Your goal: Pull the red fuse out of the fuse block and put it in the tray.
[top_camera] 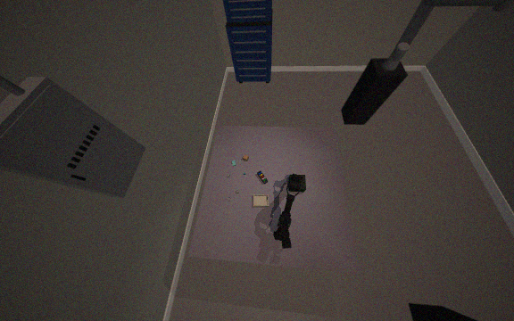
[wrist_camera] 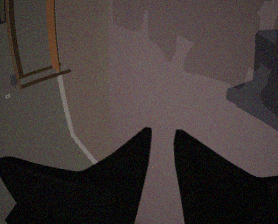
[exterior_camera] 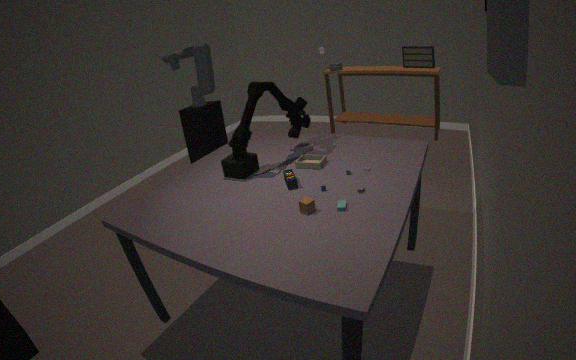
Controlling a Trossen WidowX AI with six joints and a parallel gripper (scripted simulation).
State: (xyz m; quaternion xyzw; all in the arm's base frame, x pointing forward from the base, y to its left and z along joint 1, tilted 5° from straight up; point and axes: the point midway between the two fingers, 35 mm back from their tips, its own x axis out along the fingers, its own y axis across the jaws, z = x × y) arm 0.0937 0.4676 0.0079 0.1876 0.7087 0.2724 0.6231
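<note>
Right now my gripper tip is 21 cm short of the red fuse, 54 cm to the left of it and 5 cm above it. From my gripper tip the other things lie so: orange cube (39 cm ahead, 73 cm to the right, 5 cm below); then teal block (51 cm ahead, 68 cm to the right, 6 cm below); then tan tray (22 cm ahead, 32 cm to the right, 7 cm below).
</note>
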